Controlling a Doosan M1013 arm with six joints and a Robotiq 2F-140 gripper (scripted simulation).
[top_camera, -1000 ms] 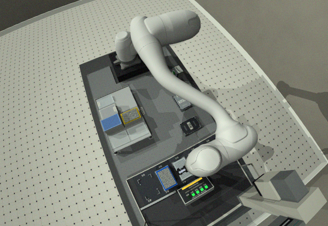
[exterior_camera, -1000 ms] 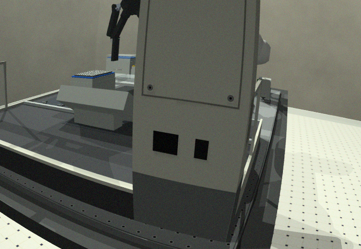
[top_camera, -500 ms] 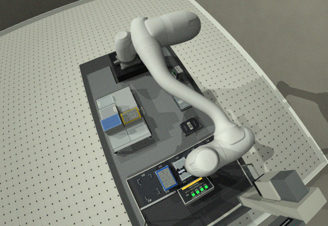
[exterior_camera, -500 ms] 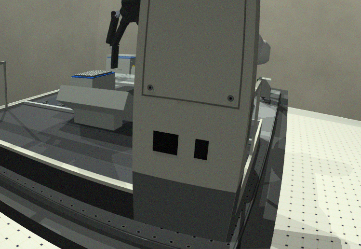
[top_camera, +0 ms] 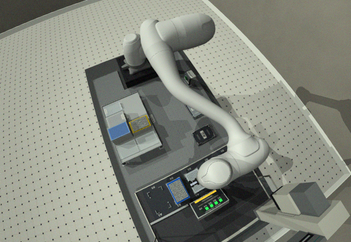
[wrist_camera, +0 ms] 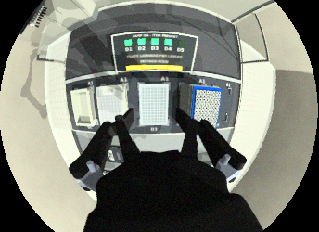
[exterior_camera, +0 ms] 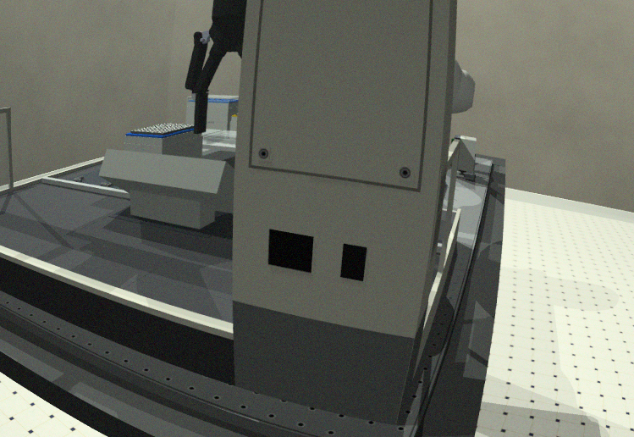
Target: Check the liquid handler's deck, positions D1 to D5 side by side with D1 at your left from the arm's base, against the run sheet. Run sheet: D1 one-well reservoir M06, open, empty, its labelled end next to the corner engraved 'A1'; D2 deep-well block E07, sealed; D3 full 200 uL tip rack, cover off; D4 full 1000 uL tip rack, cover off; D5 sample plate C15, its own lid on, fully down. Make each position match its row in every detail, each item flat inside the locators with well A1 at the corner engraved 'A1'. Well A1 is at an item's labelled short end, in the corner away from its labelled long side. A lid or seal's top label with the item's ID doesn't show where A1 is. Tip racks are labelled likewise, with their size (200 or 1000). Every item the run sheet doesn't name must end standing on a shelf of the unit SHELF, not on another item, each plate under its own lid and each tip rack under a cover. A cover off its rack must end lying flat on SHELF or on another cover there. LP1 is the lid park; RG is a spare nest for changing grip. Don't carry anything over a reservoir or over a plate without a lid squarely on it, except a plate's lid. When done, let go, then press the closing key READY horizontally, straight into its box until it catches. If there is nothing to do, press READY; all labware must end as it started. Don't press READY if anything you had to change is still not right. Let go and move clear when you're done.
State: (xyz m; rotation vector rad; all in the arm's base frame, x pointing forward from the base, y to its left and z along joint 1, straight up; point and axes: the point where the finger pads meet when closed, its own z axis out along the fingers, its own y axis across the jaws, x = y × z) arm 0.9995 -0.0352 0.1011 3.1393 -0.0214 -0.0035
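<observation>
My gripper is now 110 mm above the white well plate. The rest, counted from my hand: one-well reservoir 250 mm to the left, 110 mm below; sealed deep-well block 120 mm to the left, 100 mm below; blue-rimmed tip rack 10 mm ahead, 120 mm to the right, 50 mm below.
</observation>
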